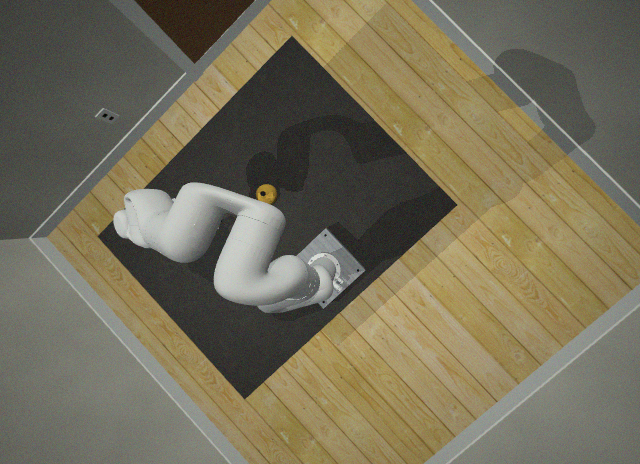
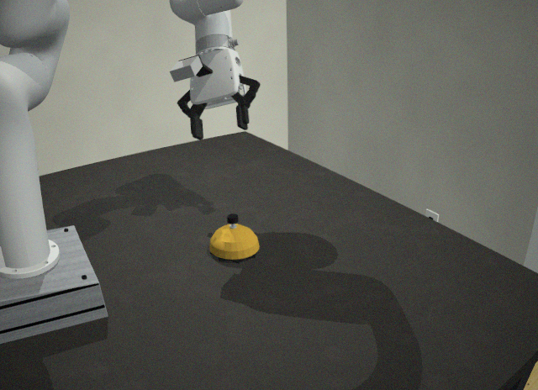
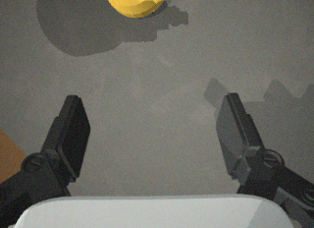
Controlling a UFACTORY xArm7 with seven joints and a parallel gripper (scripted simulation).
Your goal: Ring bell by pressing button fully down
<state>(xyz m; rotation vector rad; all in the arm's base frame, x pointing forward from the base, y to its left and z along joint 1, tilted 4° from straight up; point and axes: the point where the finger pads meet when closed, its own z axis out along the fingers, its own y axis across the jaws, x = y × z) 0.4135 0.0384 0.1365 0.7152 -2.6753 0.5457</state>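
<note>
My hand is 70 mm past the black button, 120 mm to the left of it and 120 mm above it. From my hand the other things lie so: yellow dome bell (70 mm behind, 120 mm to the right, 140 mm below).
</note>
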